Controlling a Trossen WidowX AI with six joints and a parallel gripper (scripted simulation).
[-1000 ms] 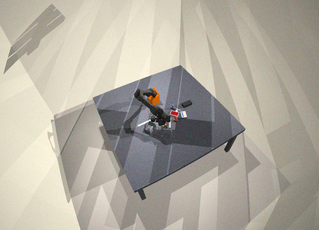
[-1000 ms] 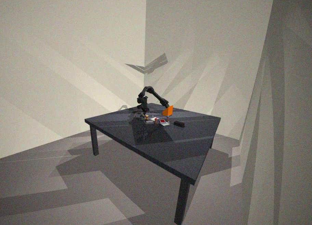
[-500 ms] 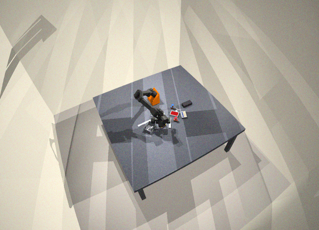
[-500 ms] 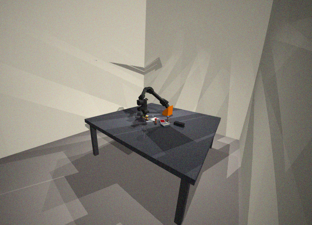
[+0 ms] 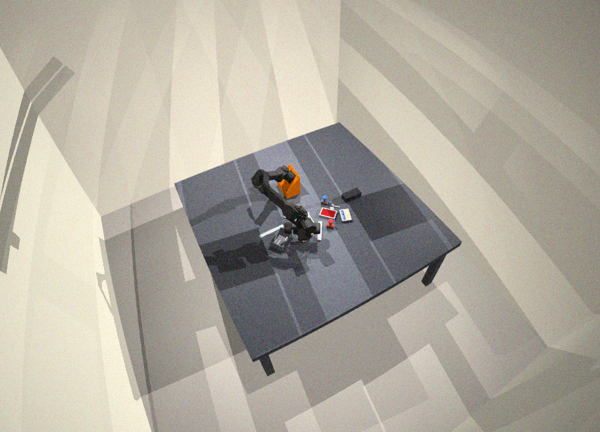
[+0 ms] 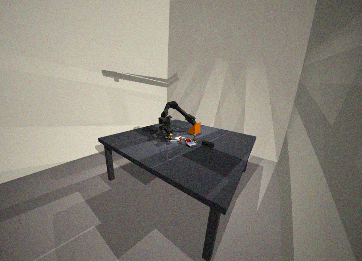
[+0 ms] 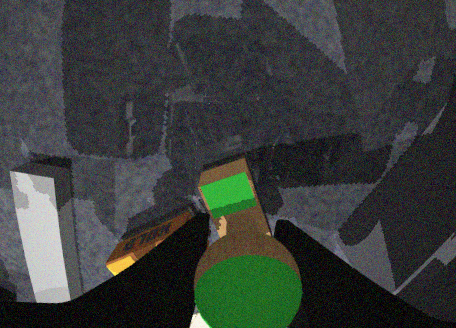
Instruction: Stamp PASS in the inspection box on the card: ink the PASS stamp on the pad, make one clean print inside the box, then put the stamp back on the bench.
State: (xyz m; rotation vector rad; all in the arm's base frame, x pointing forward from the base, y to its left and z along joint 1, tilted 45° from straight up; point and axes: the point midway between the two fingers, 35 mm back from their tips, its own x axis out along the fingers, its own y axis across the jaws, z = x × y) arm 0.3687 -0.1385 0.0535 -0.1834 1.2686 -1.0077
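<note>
Now: the green-topped PASS stamp right at my gripper tip. Also, from my gripper tip: grey bar (11 cm to the left, 2 cm below); yellow-topped stamp (4 cm to the left, 1 cm below); grey tray (5 cm behind, 10 cm to the right, 1 cm below).
</note>
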